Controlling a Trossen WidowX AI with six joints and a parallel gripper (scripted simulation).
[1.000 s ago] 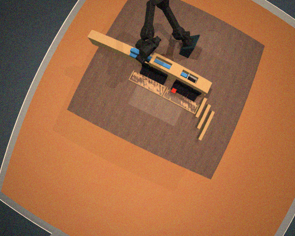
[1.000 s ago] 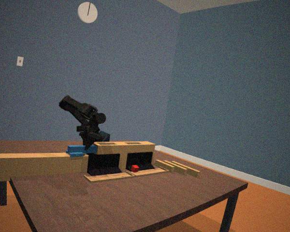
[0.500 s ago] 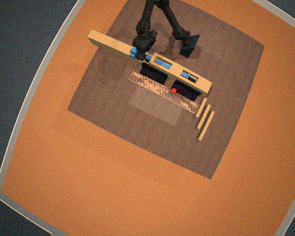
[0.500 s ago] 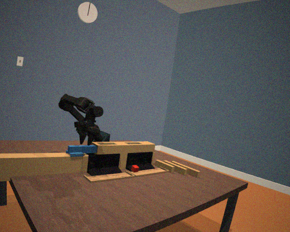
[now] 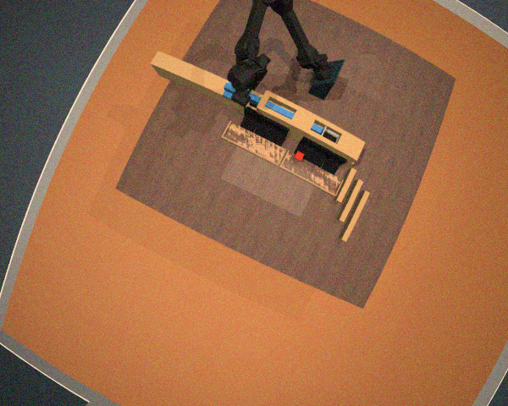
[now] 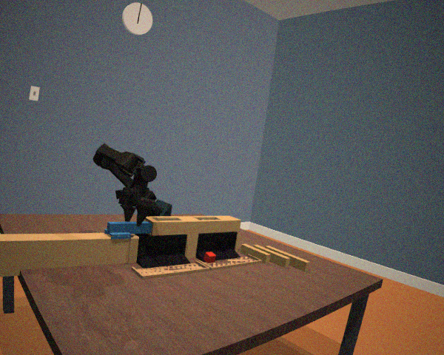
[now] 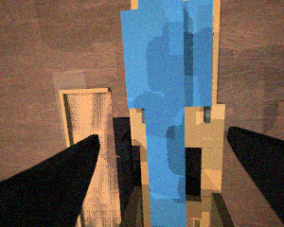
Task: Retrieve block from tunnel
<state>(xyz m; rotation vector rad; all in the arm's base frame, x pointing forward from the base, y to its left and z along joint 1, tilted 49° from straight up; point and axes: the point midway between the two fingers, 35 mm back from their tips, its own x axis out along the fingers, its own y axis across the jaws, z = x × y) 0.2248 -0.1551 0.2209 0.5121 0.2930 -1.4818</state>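
My gripper tip is 30 cm to the right of the small red block, 13 cm short of it and 12 cm above it. Also, from my gripper tip: tan covered tunnel 7 cm below, 5 cm to the left, 3 cm ahead.
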